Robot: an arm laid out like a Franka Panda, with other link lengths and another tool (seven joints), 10 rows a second.
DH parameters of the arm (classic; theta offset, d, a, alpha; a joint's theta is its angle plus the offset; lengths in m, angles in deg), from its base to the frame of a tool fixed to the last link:
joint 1: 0 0.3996 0 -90
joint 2: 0 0 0 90
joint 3: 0 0.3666 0.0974 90
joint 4: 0 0 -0.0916 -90
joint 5: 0 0.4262 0 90
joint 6: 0 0 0.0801 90
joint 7: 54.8 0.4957 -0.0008 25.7
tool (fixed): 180 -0.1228 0 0
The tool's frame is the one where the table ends.
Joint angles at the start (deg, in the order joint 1, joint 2, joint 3, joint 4, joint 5, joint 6, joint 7):
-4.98 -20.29 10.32 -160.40 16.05 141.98 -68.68
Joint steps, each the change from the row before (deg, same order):
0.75 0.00 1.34 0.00 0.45 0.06 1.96
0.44 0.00 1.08 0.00 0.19 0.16 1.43
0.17 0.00 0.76 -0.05 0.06 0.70 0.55
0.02 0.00 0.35 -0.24 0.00 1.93 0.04
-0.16 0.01 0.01 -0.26 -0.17 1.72 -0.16
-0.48 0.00 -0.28 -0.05 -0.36 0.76 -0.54
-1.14 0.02 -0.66 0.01 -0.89 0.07 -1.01
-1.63 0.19 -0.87 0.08 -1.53 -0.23 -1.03
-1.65 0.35 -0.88 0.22 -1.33 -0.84 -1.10
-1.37 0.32 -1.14 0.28 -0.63 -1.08 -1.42
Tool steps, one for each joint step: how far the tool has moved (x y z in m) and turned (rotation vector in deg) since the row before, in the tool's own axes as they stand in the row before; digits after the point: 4 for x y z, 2 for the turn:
0.0010 0.0110 0.0074 0.11 0.03 0.36
0.0003 0.0074 0.0048 0.22 -0.02 0.13
-0.0034 0.0037 0.0019 0.31 -0.34 -0.47
-0.0098 -0.0002 -0.0014 0.44 -1.34 -0.94
-0.0084 -0.0031 -0.0028 0.43 -1.24 -0.71
-0.0050 -0.0056 -0.0044 0.32 -0.63 -0.40
-0.0012 -0.0121 -0.0077 0.47 -0.13 -0.05
0.0016 -0.0176 -0.0098 0.72 0.20 0.26
0.0056 -0.0169 -0.0079 0.43 0.70 0.64
0.0066 -0.0143 -0.0064 -0.13 0.63 0.87

